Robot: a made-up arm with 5 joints.
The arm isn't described. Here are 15 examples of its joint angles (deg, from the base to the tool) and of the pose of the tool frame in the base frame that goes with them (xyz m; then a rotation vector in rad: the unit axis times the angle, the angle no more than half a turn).
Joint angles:
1: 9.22 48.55 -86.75 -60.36 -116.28
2: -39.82 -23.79 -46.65 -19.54 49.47
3: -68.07 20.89 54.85 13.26 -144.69
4: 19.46 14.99 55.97 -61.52 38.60
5: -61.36 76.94 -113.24 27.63 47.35
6: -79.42 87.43 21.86 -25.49 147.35
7: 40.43 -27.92 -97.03 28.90 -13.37
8: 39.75 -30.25 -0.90 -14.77 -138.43
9: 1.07 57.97 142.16 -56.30 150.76
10: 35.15 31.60 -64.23 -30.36 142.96
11: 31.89 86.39 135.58 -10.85 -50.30
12: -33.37 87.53 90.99 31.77 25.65
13: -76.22 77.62 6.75 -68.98 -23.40
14: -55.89 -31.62 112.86 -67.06 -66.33
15: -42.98 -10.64 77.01 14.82 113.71
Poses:
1: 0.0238 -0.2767 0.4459 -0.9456 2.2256 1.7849
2: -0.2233 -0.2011 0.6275 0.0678 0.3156 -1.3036
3: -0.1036 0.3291 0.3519 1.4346 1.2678 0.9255
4: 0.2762 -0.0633 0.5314 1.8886 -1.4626 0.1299
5: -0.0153 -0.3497 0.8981 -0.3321 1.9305 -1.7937
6: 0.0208 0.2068 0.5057 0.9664 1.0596 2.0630
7: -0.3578 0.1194 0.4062 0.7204 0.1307 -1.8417
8: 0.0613 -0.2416 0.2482 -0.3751 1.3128 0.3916
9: 0.2454 -0.1960 0.5043 0.1508 0.5699 0.0942
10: -0.0471 -0.2291 0.3728 1.4842 -1.5123 -1.5079
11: 0.2278 -0.2500 0.9492 -1.8883 1.8204 -0.3153
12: 0.5098 -0.0864 0.7539 -1.2515 0.7770 0.6488
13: -0.0618 0.0763 0.4608 1.8564 1.1419 -0.8400
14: 0.1861 -0.1443 0.3391 0.1434 0.2084 0.4013
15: 0.1057 0.1787 0.1854 -1.3288 1.1735 1.8271
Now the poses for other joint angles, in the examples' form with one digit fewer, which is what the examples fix.
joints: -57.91 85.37 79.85 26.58 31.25
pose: 0.523 0.015 0.530 -1.123 0.966 1.172
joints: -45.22 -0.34 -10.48 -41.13 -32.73
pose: -0.221 -0.136 0.458 0.699 1.596 -0.358
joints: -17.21 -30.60 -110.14 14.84 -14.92
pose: -0.204 0.109 0.877 -0.605 1.054 -1.980
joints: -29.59 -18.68 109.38 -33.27 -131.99
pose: 0.296 -0.047 0.297 -0.211 0.448 0.692
